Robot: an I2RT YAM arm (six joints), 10 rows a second.
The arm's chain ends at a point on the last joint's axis. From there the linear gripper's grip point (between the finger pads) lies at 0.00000 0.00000 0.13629 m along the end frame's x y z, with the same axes.
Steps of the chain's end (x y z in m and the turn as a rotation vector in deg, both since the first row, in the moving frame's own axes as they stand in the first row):
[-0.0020, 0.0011, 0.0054, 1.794, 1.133, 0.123]
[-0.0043, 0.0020, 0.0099, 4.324, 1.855, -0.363]
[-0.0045, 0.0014, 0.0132, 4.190, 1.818, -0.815]
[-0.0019, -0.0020, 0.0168, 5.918, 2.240, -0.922]
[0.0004, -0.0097, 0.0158, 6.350, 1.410, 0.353]
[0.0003, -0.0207, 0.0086, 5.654, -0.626, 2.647]
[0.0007, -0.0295, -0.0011, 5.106, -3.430, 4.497]
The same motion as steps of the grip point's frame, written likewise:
[0.0007, -0.0032, 0.0053, 1.794, 1.133, 0.123]
[0.0001, -0.0083, 0.0094, 4.324, 1.855, -0.363]
[-0.0003, -0.0086, 0.0128, 4.190, 1.818, -0.815]
[0.0033, -0.0161, 0.0160, 5.918, 2.240, -0.922]
[0.0038, -0.0248, 0.0149, 6.350, 1.410, 0.353]
[-0.0009, -0.0342, 0.0079, 5.654, -0.626, 2.647]
[-0.0070, -0.0419, -0.0019, 5.106, -3.430, 4.497]

